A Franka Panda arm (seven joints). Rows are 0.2 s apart.
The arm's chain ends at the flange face. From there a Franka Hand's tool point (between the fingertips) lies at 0.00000 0.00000 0.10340 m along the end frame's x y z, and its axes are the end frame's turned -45 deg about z.
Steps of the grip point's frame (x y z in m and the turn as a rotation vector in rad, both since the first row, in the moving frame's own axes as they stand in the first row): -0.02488, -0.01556, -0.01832, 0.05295, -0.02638, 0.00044; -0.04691, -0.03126, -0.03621, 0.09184, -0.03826, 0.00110; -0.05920, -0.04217, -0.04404, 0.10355, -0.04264, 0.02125; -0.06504, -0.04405, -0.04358, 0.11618, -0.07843, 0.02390; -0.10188, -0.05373, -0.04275, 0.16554, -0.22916, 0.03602
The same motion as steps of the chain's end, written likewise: -0.02280, 0.00853, -0.01814, 0.01879, -0.05609, 0.00044; -0.04578, 0.01498, -0.03570, 0.03789, -0.09199, 0.00110; -0.06106, 0.01660, -0.04339, 0.04307, -0.10337, 0.02125; -0.06299, 0.01776, -0.04257, 0.02669, -0.13761, 0.02390; -0.08148, 0.02997, -0.03865, -0.04499, -0.27910, 0.03602
